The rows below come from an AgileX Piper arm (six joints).
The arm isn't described. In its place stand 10 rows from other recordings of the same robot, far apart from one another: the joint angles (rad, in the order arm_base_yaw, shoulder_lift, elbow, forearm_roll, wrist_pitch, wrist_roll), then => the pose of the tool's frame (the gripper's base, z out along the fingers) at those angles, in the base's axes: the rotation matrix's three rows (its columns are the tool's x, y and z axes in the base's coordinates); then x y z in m.
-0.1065, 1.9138, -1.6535, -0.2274, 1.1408, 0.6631 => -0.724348, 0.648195, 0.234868; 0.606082, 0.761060, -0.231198; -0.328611, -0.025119, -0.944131; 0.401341, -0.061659, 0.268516
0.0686, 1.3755, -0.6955, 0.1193, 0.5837, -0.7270 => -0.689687, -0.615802, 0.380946; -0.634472, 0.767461, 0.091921; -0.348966, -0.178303, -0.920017; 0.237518, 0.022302, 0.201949
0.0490, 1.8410, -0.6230, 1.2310, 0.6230, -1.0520 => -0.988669, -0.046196, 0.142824; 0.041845, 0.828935, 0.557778; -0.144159, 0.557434, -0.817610; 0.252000, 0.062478, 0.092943
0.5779, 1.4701, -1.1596, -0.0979, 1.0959, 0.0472 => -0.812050, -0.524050, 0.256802; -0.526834, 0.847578, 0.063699; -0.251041, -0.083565, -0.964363; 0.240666, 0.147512, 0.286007
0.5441, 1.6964, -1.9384, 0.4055, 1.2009, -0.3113 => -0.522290, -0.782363, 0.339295; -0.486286, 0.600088, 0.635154; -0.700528, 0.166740, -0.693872; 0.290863, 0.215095, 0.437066
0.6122, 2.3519, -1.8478, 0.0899, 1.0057, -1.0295 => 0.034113, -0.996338, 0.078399; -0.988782, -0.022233, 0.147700; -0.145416, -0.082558, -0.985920; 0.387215, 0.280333, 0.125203
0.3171, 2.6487, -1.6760, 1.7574, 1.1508, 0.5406 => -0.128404, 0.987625, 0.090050; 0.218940, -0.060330, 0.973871; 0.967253, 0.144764, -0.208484; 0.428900, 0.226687, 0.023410
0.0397, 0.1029, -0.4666, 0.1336, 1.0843, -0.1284 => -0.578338, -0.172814, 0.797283; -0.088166, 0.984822, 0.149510; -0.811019, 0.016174, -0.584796; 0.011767, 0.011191, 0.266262
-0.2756, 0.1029, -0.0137, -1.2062, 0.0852, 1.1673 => -0.044291, 0.346303, 0.937077; -0.026507, 0.937260, -0.347623; -0.998667, -0.040236, -0.032332; 0.060113, -0.024518, 0.208961
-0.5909, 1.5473, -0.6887, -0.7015, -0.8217, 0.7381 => -0.046416, 0.112434, 0.992574; 0.258603, 0.961124, -0.096778; -0.964868, 0.252191, -0.073687; 0.278891, -0.135309, 0.240480
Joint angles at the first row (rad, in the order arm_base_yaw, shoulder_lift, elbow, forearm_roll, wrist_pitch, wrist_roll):
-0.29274, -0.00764, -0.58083, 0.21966, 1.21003, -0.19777
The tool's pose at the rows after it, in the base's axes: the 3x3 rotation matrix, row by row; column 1 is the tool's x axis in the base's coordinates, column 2 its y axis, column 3 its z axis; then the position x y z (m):
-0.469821, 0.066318, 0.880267; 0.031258, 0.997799, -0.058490; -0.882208, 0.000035, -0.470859; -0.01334, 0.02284, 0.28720
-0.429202, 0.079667, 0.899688; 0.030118, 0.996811, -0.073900; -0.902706, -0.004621, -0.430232; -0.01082, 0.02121, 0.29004
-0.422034, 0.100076, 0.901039; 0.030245, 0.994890, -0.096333; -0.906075, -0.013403, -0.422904; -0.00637, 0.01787, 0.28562
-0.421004, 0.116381, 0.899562; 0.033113, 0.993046, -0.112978; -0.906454, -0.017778, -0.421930; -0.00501, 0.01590, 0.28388
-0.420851, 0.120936, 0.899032; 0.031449, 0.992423, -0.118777; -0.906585, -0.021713, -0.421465; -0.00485, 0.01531, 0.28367
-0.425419, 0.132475, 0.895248; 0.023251, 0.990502, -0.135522; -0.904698, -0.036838, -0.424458; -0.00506, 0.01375, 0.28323
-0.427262, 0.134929, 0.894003; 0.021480, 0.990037, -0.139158; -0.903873, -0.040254, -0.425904; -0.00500, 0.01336, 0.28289
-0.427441, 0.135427, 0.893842; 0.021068, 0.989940, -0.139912; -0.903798, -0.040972, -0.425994; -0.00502, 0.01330, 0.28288
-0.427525, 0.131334, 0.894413; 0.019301, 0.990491, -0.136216; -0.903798, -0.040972, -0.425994; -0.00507, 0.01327, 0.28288
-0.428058, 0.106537, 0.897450; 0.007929, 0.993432, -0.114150; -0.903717, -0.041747, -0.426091; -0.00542, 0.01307, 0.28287
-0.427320, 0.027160, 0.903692; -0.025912, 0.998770, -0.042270; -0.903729, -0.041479, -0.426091; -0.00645, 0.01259, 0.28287
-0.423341, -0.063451, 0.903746; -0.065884, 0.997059, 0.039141; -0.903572, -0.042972, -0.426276; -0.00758, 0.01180, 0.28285
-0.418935, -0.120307, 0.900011; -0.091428, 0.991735, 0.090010; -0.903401, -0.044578, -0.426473; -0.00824, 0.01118, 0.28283
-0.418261, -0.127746, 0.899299; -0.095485, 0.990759, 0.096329; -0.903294, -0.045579, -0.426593; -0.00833, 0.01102, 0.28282
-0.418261, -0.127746, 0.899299; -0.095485, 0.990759, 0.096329; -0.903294, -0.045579, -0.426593; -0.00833, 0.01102, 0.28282
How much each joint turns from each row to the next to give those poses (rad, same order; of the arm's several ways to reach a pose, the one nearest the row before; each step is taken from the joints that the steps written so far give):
0.00001, 0.00001, 0.01847, -0.00262, -0.04312, 0.00334
0.00001, 0.00000, 0.00462, -0.00514, -0.05184, 0.00313
-0.00005, 0.00000, 0.02703, -0.02011, -0.03839, 0.00515
0.00005, -0.00002, 0.00956, -0.01769, -0.01318, 0.00996
-0.00001, 0.00001, 0.00132, -0.00636, -0.00271, 0.00127
-0.00004, 0.00000, 0.00087, -0.01983, 0.00000, 0.00077
0.00007, 0.00002, 0.00110, -0.00452, -0.00003, 0.00007
-0.00007, -0.00003, -0.00001, -0.00081, 0.00005, -0.00007
0.00421, 0.00002, 0.00001, -0.00008, -0.00005, 0.00007
0.02545, 0.00000, 0.00000, -0.00087, 0.00002, -0.00008
0.07985, -0.00002, 0.00000, -0.00009, 0.00001, 0.00038
0.09180, -0.00002, 0.00001, -0.00185, 0.00001, 0.00000
0.05831, 0.00002, 0.00002, -0.00200, -0.00004, 0.00001
0.00816, -0.00001, -0.00001, -0.00117, 0.00002, -0.00006
0.00000, 0.00000, 0.00000, 0.00000, 0.00000, 0.00000

